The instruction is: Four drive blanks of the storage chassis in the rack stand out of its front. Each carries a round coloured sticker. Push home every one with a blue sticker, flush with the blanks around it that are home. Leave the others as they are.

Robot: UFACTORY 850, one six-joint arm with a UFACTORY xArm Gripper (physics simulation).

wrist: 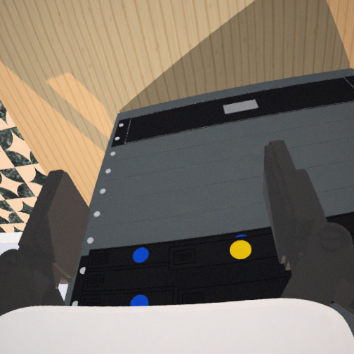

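The black chassis point(131, 280) crosses the lower part of the wrist view, set in the grey rack. A blue sticker point(140, 255) is on its upper left blank. A second blue sticker point(139, 300) lies below it, cut off by the white body at the bottom edge. A yellow sticker point(240, 249) is to the right, on a blank that appears to stand out. A sliver of another blue sticker point(241, 236) shows just above the yellow one; the rest is hidden. How far the blue-stickered blanks stand out I cannot tell. My gripper point(166, 178) is open and empty, its fingers appearing either side of the rack's left part.
The grey rack front point(190, 180) has screw heads down its left edge. A black panel point(175, 125) with a light label point(240, 106) crosses it higher in the view. A ribbed wood surface point(150, 45) lies beyond, and a patterned surface point(15, 170) shows at the left edge.
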